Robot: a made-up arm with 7 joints. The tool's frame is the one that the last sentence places.
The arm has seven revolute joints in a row. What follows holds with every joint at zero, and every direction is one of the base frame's. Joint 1 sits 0.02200 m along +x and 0.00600 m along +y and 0.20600 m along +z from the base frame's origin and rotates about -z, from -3.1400 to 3.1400 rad. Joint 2 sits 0.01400 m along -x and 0.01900 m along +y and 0.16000 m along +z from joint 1 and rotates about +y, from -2.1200 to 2.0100 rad. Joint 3 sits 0.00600 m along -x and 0.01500 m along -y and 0.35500 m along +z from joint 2 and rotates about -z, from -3.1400 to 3.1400 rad. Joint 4 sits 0.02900 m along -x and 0.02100 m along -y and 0.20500 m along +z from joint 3 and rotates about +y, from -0.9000 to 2.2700 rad. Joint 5 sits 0.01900 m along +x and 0.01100 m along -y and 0.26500 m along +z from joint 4 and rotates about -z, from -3.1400 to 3.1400 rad. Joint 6 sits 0.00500 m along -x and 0.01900 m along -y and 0.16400 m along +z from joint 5 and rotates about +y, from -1.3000 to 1.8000 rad. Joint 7 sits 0.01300 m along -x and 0.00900 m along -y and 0.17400 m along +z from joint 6 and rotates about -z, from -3.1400 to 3.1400 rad. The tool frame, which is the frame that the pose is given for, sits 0.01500 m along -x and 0.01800 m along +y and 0.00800 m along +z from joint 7; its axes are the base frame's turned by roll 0.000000, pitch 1.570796 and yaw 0.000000 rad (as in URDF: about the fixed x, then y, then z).
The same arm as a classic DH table. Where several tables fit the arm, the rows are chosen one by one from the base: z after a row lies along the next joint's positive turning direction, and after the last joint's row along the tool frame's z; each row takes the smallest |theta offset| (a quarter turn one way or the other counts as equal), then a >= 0, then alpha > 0; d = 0 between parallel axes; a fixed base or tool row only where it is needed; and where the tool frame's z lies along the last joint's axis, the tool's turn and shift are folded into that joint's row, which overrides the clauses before.
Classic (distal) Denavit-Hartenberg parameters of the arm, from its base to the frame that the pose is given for. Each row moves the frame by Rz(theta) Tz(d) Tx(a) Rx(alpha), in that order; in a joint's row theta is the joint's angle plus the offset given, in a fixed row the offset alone. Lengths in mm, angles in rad.
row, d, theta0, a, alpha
base (fixed), 0, 0.2663, 22.8, 3.1416
joint 1, -366, 0.2663, -14, 1.5708
joint 2, 4, 0, -6, -1.5708
joint 3, -560, 0, -29, 1.5708
joint 4, -32, 0, 19, -1.5708
joint 5, -429, 0, -5, 1.5708
joint 6, -28, 0, -13, -1.5708
joint 7, -182, -1.5708, 18, -1.5708
tool (fixed), -15, -1.5708, 0, 0
Joint limits (rad, base to tool): -3.14..3.14 -2.12..2.01 -3.14..3.14 -0.9..2.27 -3.14..3.14 -1.3..1.8 -3.14..3.14

